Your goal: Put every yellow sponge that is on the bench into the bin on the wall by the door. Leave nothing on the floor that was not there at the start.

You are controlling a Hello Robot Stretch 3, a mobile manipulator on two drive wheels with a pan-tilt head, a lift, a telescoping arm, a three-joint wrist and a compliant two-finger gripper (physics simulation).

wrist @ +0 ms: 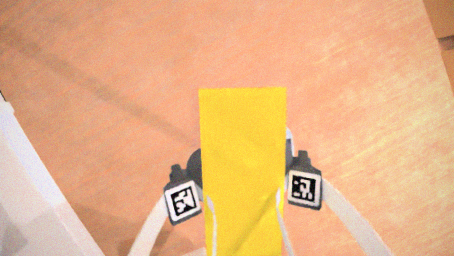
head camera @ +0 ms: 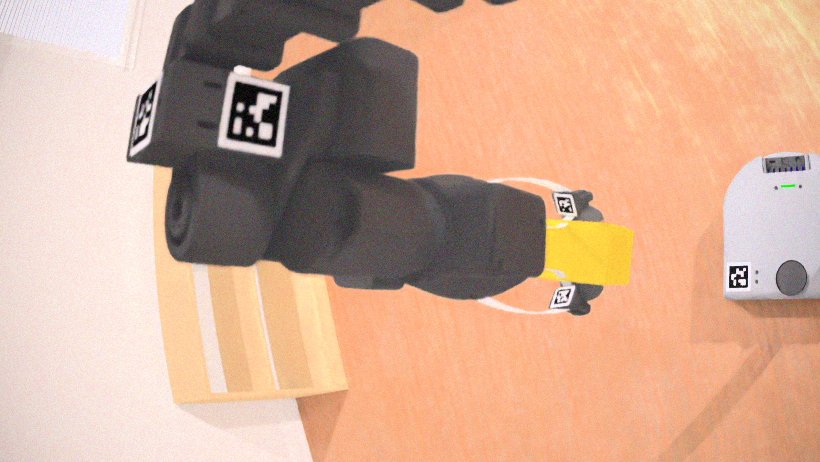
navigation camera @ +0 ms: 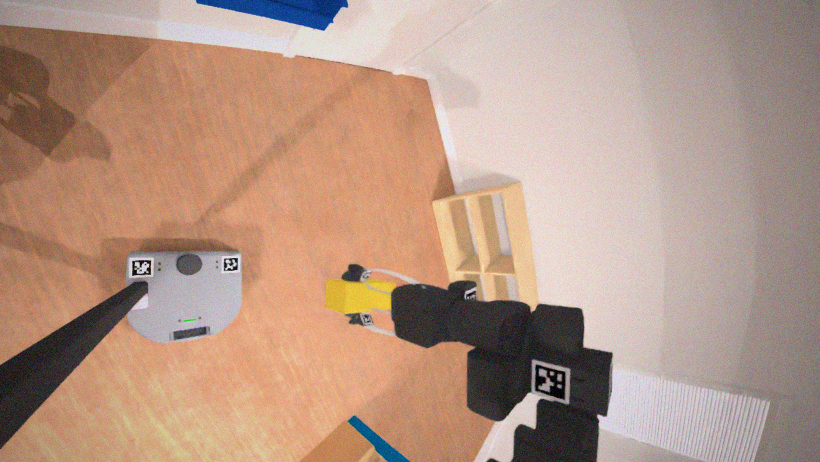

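A yellow sponge is held between the two fingers of my gripper, which is shut on it. The sponge sticks out past the fingertips and hangs above the wooden floor, apart from other things. In the navigation view, part of a blue bin shows on the wall at the top edge, well away from the gripper. The rest of the bin is cut off. The bench cannot be made out in these views.
A low wooden shelf unit stands against the wall beside my wrist. My grey base is on the floor. A tan box-like object with a blue strip shows at the navigation view's bottom. A white ridged panel is on the wall.
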